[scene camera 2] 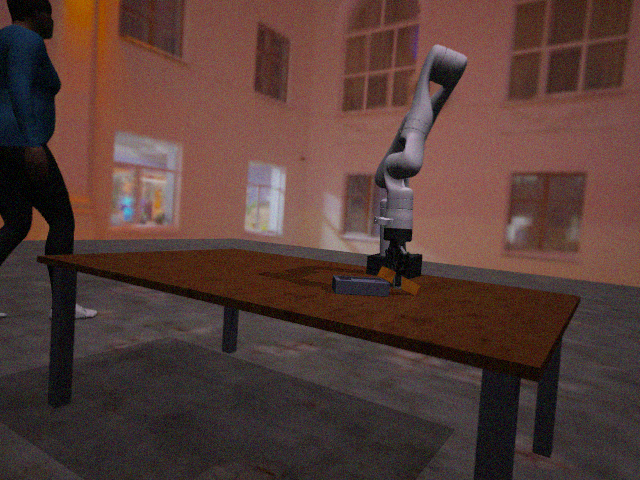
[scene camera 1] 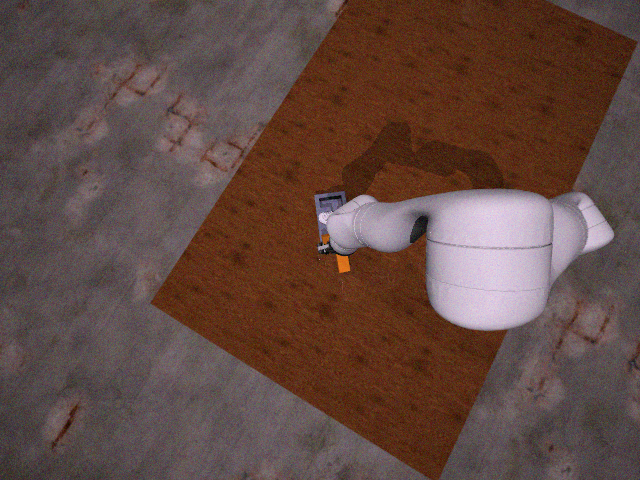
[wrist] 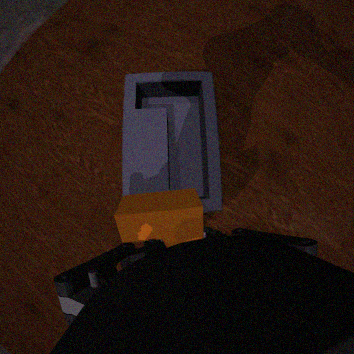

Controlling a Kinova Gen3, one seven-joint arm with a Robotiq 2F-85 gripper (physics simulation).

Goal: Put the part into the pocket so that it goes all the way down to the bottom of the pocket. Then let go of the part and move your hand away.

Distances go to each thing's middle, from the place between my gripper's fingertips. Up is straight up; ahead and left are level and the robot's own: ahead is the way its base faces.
Scene:
Right now the orange L-shaped part [wrist: 175, 216] is 1 cm to the left of my hand and 2 cm above it. The rest, counted from my hand: grey-blue pocket block [scene camera 2: 351, 285] 7 cm ahead, 7 cm to the right.

